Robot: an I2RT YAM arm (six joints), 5 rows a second.
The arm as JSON. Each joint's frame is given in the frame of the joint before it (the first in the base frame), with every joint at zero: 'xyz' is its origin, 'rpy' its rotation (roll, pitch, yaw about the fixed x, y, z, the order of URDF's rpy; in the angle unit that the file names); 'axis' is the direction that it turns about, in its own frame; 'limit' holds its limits. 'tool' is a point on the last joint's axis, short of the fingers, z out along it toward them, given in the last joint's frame.
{
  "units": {
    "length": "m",
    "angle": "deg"
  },
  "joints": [
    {
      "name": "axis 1",
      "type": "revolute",
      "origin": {
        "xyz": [
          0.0,
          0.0,
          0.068
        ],
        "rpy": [
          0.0,
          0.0,
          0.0
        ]
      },
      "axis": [
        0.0,
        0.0,
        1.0
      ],
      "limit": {
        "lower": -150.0,
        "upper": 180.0
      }
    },
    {
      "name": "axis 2",
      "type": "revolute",
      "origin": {
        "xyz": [
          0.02,
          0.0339,
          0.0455
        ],
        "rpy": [
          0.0,
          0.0,
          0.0
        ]
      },
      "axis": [
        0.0,
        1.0,
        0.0
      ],
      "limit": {
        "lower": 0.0,
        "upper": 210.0
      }
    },
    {
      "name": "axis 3",
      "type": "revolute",
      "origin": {
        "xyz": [
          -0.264,
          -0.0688,
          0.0
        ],
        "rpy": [
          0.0,
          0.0,
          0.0
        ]
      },
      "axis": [
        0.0,
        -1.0,
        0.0
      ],
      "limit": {
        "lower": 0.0,
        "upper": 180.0
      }
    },
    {
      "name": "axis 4",
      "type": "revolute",
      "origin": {
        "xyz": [
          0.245,
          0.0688,
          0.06
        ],
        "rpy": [
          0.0,
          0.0,
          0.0
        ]
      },
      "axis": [
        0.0,
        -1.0,
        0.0
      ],
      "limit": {
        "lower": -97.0,
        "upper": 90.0
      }
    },
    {
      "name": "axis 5",
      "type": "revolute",
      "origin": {
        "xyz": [
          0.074,
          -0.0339,
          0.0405
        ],
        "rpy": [
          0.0,
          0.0,
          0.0
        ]
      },
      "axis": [
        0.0,
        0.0,
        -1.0
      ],
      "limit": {
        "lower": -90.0,
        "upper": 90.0
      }
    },
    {
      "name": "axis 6",
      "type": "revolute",
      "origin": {
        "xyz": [
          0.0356,
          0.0,
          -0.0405
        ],
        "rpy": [
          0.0,
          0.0,
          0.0
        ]
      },
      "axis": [
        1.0,
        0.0,
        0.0
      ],
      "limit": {
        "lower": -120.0,
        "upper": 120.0
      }
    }
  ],
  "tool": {
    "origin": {
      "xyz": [
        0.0,
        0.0,
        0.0
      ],
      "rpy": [
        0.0,
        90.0,
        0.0
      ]
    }
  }
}
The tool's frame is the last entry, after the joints.
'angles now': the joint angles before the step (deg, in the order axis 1, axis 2, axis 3, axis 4, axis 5, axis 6). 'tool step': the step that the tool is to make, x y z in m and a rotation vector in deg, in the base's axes. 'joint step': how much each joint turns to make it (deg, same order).
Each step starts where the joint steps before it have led.
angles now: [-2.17 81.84 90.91 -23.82 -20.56 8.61]
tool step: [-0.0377 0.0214 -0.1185 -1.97 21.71 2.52]
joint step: [4.36 -8.43 -25.58 -4.91 2.45 -1.05]
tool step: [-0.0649 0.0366 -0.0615 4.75 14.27 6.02]
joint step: [9.85 -10.56 -16.98 -4.65 -1.57 7.73]
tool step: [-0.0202 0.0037 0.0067 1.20 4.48 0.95]
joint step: [2.03 -3.27 0.77 -7.31 -0.96 2.38]
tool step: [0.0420 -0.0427 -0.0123 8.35 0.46 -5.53]
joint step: [-13.99 8.52 1.24 7.18 -11.79 -1.50]
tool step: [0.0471 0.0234 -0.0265 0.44 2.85 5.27]
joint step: [4.57 13.53 4.40 6.16 -0.87 -0.26]
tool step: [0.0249 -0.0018 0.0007 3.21 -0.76 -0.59]
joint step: [-0.96 5.03 3.94 3.19 -2.74 1.94]
